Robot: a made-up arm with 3 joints. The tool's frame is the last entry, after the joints. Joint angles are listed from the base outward. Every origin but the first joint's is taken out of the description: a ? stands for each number. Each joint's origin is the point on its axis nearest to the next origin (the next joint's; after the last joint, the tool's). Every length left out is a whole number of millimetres.
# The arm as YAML. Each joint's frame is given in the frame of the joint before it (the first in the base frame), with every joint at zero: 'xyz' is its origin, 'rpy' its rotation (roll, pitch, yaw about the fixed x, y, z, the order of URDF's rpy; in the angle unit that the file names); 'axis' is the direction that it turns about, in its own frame. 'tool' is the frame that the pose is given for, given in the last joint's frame.
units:
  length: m
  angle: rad
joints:
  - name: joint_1
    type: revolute
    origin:
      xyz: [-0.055, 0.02, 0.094]
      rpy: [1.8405, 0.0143, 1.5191]
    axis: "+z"
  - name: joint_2
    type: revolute
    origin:
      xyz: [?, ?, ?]
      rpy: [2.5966, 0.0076, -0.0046]
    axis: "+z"
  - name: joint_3
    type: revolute
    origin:
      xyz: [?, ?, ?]
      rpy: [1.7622, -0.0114, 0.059]
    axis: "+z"
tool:
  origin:
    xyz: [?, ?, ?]
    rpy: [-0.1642, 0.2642, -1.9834]
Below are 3 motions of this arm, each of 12 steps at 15 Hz.
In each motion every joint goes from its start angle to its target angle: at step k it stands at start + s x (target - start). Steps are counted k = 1, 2, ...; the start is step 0. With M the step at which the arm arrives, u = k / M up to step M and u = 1 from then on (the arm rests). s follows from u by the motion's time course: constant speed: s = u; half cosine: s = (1 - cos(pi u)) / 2; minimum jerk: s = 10 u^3 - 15 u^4 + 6 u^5.
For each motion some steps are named. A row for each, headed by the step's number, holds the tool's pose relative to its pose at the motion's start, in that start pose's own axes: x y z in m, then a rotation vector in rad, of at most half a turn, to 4 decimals.
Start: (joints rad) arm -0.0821 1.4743 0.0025
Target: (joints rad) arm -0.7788 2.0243 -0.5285
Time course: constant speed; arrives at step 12
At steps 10, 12:
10: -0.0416 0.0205 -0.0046 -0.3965 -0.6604 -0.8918
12: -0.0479 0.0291 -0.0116 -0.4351 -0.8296 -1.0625

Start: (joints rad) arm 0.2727 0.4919 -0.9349
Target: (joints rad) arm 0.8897 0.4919 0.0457
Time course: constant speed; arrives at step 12
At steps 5, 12:
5: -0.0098 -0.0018 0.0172 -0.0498 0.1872 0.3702
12: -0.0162 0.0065 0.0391 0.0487 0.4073 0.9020

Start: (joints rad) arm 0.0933 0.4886 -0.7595
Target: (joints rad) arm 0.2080 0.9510 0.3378
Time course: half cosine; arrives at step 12
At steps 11, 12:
11: 0.0316 -0.0170 0.0607 -0.5539 -0.3088 0.8026
12: 0.0319 -0.0169 0.0619 -0.5656 -0.3111 0.8162

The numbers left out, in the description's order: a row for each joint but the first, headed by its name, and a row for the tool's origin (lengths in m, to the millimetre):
joint_2: 0.096 -0.091 0.0
joint_3: -0.068 0.054 0.0
tool: -0.029 0.031 0.0

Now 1 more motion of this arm.
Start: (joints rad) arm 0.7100 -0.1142 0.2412
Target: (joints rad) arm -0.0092 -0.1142 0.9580
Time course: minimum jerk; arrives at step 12
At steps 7, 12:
7: 0.0283 -0.0702 0.0186 -0.5923 -0.0300 0.4866
12: 0.0432 -0.0967 0.0401 -0.9013 0.0426 0.7434

